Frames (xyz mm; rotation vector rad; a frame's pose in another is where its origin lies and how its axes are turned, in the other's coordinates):
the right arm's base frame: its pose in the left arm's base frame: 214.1 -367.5 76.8 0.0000 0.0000 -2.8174
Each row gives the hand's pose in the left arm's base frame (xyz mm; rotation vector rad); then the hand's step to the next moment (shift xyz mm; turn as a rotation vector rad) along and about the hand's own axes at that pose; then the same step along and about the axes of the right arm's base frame.
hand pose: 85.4 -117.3 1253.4 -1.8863 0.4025 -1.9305
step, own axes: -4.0 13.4 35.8 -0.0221 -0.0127 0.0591
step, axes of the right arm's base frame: -32.7 18.4 -8.4 -0.0631 -0.0065 -0.0108
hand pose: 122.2 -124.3 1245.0 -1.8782 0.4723 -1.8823
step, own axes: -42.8 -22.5 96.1 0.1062 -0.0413 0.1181
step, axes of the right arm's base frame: -104.1 -15.6 -22.4 -0.1065 0.0501 0.1144
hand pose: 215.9 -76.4 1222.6 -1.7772 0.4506 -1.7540
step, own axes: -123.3 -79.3 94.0 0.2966 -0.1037 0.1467
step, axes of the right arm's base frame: -115.7 -123.0 -42.6 -0.1154 0.1219 0.3034
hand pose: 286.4 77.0 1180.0 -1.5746 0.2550 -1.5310
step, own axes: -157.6 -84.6 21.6 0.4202 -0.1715 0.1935
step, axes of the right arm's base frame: -5.3 -173.9 -46.8 -0.1442 0.1580 0.4446
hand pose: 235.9 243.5 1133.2 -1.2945 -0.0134 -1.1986
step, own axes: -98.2 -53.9 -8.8 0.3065 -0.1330 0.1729
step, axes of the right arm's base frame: 59.2 -92.5 -23.8 -0.1256 0.0962 0.3413
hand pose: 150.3 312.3 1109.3 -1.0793 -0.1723 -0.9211
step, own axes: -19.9 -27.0 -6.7 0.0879 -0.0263 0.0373
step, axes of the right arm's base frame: 31.6 -12.3 4.4 -0.0380 0.0369 0.0837
